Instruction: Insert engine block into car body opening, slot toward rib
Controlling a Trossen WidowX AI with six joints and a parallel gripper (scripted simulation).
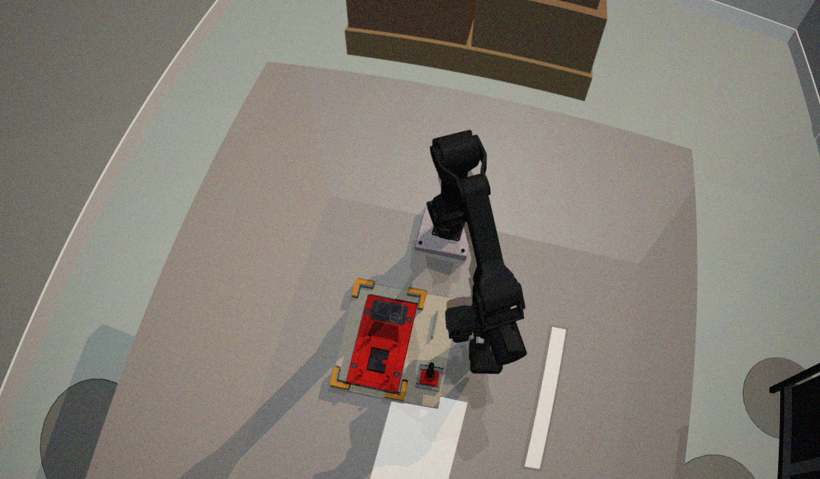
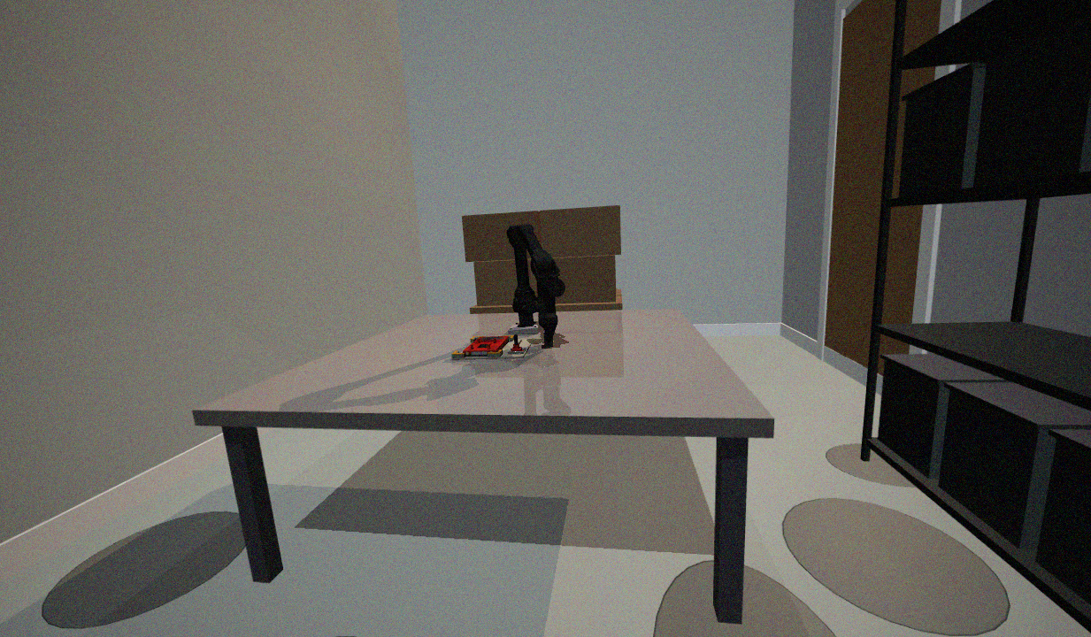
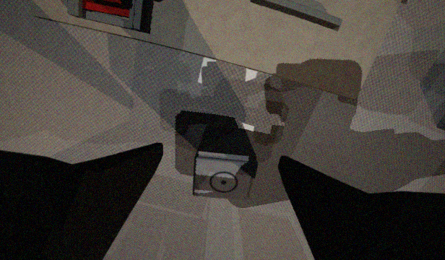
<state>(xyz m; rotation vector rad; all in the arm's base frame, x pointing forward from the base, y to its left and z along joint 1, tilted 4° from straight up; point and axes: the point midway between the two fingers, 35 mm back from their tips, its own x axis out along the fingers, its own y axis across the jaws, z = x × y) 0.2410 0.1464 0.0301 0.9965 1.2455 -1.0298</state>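
Right now the engine block is right at my gripper tip.
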